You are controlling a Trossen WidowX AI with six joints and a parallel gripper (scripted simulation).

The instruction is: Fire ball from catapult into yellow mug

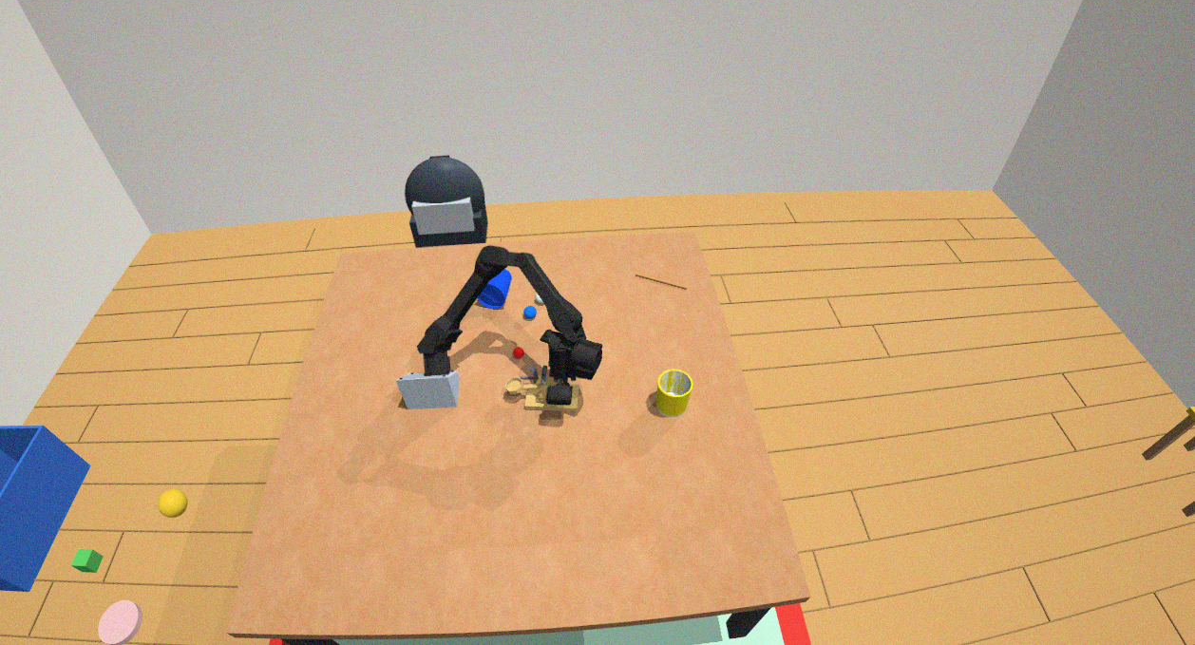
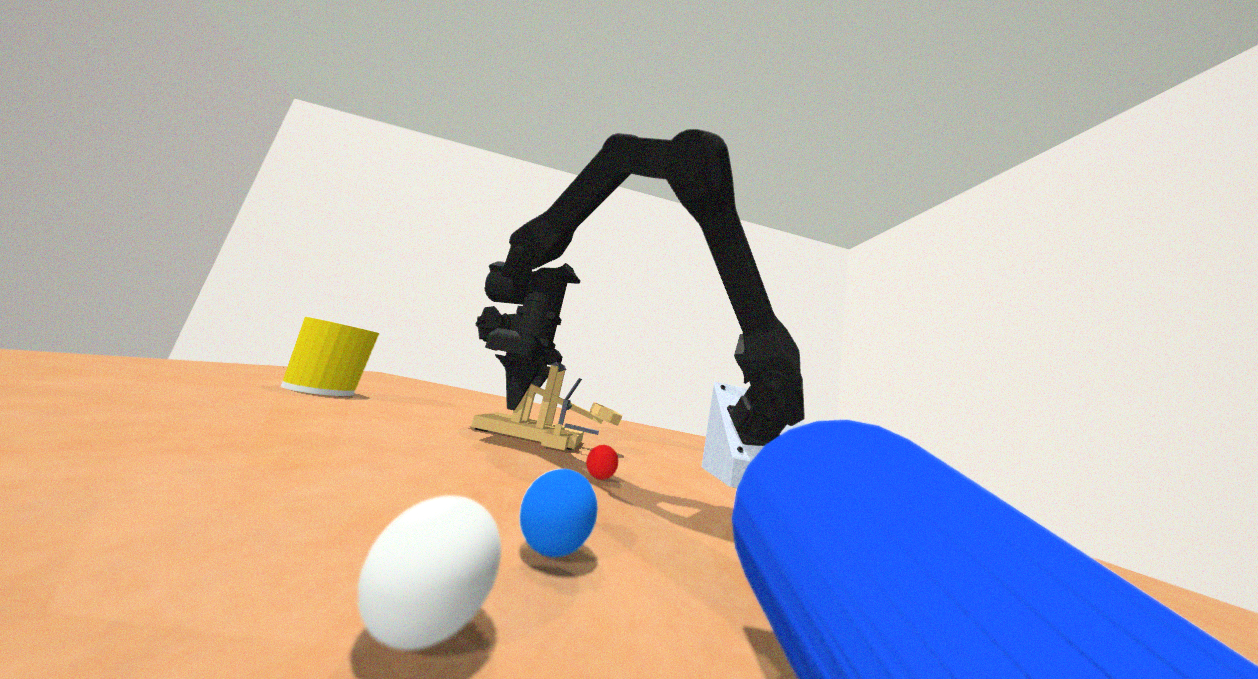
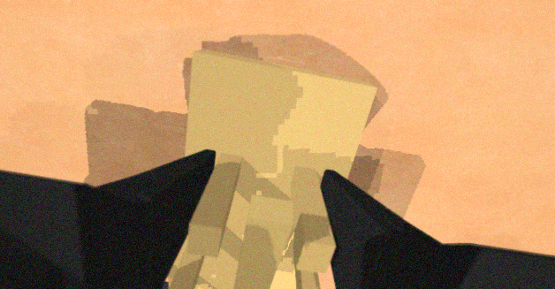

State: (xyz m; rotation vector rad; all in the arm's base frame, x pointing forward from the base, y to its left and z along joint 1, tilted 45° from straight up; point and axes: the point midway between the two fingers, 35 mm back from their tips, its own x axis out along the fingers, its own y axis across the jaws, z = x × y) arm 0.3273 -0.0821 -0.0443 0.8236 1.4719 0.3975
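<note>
My gripper tip is 10 cm past the red ball, 18 cm to the right of it and 2 cm above it. From my gripper tip the other things lie so: blue ball: 5 cm behind, 33 cm to the left, 1 cm below; then wooden catapult: 6 cm behind, 4 cm to the left, 2 cm above; then yellow mug: 28 cm ahead, 8 cm to the right.
</note>
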